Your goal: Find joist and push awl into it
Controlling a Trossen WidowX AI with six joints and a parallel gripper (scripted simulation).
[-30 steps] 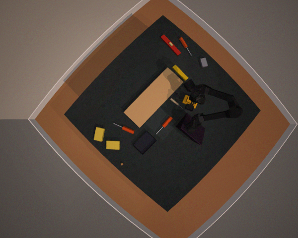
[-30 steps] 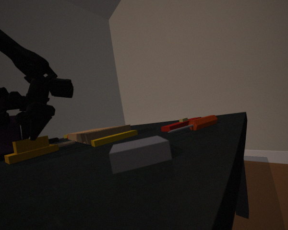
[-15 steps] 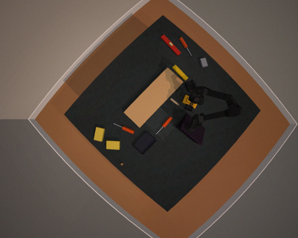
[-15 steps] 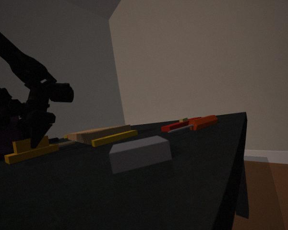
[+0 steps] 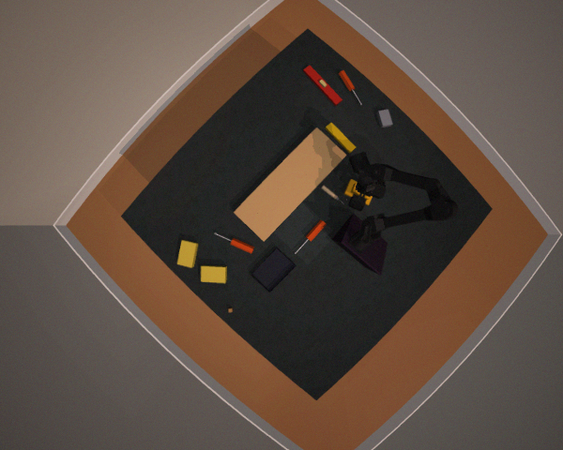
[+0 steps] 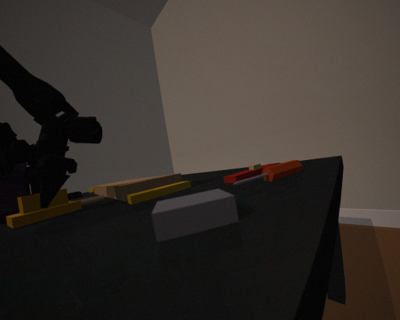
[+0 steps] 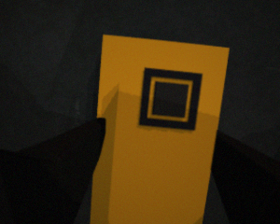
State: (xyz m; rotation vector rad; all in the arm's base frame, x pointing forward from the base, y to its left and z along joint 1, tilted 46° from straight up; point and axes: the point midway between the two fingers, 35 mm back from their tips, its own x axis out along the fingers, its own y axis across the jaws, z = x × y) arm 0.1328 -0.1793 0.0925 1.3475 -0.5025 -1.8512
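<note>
Now: the awl 7 cm ahead of my gripper tip, 10 cm to the left of it and 2 cm below it. Round my gripper tip: yellow stud finder: 2 cm above; stud finder light: 2 cm behind, 1 cm to the right, 3 cm above; yellow bar: 24 cm ahead, 11 cm to the right, 2 cm below.
</note>
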